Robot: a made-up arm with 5 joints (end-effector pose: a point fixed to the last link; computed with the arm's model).
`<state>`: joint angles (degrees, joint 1 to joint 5).
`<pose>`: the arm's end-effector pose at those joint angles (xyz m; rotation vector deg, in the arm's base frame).
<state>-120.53 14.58 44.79 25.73 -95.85</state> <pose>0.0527 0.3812 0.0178 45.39 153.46 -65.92</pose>
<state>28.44 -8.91 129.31 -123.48 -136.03</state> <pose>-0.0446 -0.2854 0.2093 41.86 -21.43 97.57</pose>
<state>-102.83 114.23 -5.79 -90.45 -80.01</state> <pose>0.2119 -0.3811 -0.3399 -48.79 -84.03 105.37</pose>
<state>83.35 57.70 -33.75 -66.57 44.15</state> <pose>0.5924 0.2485 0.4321 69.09 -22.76 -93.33</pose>
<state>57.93 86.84 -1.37 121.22 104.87</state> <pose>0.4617 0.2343 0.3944 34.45 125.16 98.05</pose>
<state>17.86 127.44 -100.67 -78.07 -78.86</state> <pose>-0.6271 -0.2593 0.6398 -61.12 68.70 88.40</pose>
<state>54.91 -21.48 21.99 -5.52 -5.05</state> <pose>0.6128 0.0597 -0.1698 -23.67 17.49 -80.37</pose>
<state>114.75 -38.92 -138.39 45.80 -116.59</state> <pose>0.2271 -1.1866 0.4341 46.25 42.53 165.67</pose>
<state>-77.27 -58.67 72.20 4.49 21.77</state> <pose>-0.2166 0.3856 -0.0376 -50.58 -4.83 20.54</pose>
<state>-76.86 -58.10 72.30 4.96 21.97</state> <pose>-0.2175 0.3846 -0.0345 -50.54 -4.52 21.01</pose>
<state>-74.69 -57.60 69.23 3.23 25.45</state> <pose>-0.2081 0.4300 -0.0325 -43.84 -4.11 18.49</pose>
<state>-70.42 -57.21 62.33 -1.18 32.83</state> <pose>-0.1762 0.5248 -0.0164 -29.26 -4.28 12.11</pose>
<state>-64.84 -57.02 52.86 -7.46 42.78</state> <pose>-0.1131 0.6312 0.0338 -9.66 -6.21 2.78</pose>
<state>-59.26 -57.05 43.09 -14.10 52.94</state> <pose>-0.0341 0.7021 0.1092 10.00 -10.30 -7.25</pose>
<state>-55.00 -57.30 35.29 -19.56 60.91</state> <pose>0.0306 0.7279 0.1765 25.09 -15.20 -15.42</pose>
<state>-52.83 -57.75 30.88 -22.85 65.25</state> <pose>0.0659 0.7320 0.2135 33.21 -18.73 -20.24</pose>
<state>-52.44 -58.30 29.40 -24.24 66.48</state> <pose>0.0781 0.7334 0.2239 35.64 -20.21 -22.13</pose>
